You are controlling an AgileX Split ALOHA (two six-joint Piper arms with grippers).
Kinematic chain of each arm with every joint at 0, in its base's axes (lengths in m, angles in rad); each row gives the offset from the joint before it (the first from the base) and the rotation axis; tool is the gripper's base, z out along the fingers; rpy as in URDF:
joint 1: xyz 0 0 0.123 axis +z
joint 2: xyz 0 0 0 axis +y
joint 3: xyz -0.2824 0 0.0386 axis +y
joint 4: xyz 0.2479 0 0.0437 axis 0.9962 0 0.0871
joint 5: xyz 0 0 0 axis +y
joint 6: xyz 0.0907 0 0.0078 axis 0.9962 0 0.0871
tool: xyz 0 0 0 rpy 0 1.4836 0
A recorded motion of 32 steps. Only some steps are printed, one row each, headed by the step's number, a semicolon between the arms.
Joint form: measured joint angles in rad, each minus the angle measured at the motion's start. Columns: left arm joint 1, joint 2, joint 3, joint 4, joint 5, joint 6; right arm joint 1, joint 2, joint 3, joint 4, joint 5, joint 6.
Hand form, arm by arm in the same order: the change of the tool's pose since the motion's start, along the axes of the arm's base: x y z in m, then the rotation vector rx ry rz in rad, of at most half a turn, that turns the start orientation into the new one. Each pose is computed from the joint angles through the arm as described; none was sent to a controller.
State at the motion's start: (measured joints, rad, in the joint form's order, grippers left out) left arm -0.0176 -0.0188 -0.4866 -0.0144 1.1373 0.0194; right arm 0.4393 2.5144 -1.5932 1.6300 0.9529 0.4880
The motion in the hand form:
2: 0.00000 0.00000 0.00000 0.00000 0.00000 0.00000; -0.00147 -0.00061 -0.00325 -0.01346 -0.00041 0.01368
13: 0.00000 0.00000 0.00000 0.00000 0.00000 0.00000; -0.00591 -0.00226 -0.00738 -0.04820 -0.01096 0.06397
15: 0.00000 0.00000 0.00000 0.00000 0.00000 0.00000; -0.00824 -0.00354 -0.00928 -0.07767 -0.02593 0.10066
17: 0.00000 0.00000 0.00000 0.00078 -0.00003 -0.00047; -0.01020 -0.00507 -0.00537 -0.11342 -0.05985 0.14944
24: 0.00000 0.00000 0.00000 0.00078 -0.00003 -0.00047; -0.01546 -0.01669 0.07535 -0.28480 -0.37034 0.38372
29: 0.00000 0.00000 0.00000 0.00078 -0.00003 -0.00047; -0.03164 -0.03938 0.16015 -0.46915 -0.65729 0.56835
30: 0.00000 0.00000 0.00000 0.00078 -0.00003 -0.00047; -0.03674 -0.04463 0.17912 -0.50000 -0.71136 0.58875
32: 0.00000 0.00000 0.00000 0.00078 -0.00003 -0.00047; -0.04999 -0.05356 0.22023 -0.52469 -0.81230 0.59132
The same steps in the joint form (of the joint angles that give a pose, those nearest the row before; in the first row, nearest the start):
2: 0.0000 0.0000 0.0000 0.0000 0.0000 0.0000; 0.0000 0.0044 0.0013 -0.0182 0.0000 -0.0003
13: 0.0000 0.0000 0.0000 0.0000 0.0000 0.0000; 0.0000 0.0055 0.0054 -0.0797 0.0068 -0.0003
15: 0.0000 0.0000 0.0000 0.0000 0.0000 0.0000; 0.0000 0.0044 0.0054 -0.1291 0.0068 -0.0003
17: 0.0000 0.0000 0.0000 0.0000 0.0000 0.0009; 0.0000 -0.0114 0.0054 -0.1966 0.0061 -0.0003
24: 0.0000 0.0000 0.0000 0.0000 0.0000 0.0009; 0.0000 -0.2294 0.0066 -0.5640 0.0133 -0.0003
29: 0.0000 0.0000 0.0000 0.0000 0.0000 0.0009; 0.0000 -0.4589 0.0066 -0.8964 0.0667 -0.0003
30: 0.0000 0.0000 0.0000 0.0000 0.0000 0.0009; 0.0000 -0.5092 0.0066 -0.9467 0.0793 -0.0003
32: 0.0000 0.0000 0.0000 0.0000 0.0000 0.0009; 0.0000 -0.6144 0.0066 -0.9953 0.0997 -0.0003

